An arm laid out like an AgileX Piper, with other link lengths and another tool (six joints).
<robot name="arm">
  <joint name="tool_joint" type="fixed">
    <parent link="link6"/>
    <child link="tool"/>
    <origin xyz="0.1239 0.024 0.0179" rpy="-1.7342 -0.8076 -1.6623"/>
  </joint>
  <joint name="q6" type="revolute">
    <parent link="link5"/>
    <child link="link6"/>
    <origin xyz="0.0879 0 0.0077"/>
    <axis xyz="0.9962 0 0.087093"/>
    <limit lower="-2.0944" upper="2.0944"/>
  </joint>
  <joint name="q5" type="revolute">
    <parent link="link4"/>
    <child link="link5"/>
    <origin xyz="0 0 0"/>
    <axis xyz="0 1 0"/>
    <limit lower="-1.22" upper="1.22"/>
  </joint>
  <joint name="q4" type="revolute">
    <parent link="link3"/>
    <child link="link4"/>
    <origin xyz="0.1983 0 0.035"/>
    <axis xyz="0.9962 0 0.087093"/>
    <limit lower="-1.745" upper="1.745"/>
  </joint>
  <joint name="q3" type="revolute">
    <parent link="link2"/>
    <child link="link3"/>
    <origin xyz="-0.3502 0 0.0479"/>
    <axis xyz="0 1 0"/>
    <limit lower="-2.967" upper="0"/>
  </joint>
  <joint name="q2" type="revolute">
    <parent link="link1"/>
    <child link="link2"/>
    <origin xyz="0 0 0"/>
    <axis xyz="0 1 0"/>
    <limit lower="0" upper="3.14"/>
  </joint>
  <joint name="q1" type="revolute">
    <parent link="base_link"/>
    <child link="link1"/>
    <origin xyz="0 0 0.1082"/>
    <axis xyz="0 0 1"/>
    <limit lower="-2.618" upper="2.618"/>
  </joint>
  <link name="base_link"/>
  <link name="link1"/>
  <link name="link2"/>
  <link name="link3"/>
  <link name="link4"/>
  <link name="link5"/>
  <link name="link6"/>
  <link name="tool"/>
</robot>
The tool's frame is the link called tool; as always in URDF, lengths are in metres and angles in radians.
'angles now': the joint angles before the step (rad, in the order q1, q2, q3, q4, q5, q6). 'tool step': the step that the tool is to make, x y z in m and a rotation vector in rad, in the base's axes. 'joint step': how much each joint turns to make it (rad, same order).
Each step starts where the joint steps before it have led.
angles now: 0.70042, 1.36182, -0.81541, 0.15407, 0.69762, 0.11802
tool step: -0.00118, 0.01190, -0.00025, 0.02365, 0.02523, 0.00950
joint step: 0.01502, 0.02484, -0.01426, 0.04699, -0.00483, -0.01795
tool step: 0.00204, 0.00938, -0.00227, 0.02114, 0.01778, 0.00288
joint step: 0.00203, 0.02672, -0.00492, 0.04637, -0.01871, -0.02873
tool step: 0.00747, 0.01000, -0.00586, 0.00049, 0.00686, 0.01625
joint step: 0.00089, 0.04668, -0.01605, 0.02481, -0.02086, -0.03555
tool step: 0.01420, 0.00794, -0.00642, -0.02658, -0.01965, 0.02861
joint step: 0.00025, 0.05542, -0.03705, -0.02754, -0.01317, -0.01909
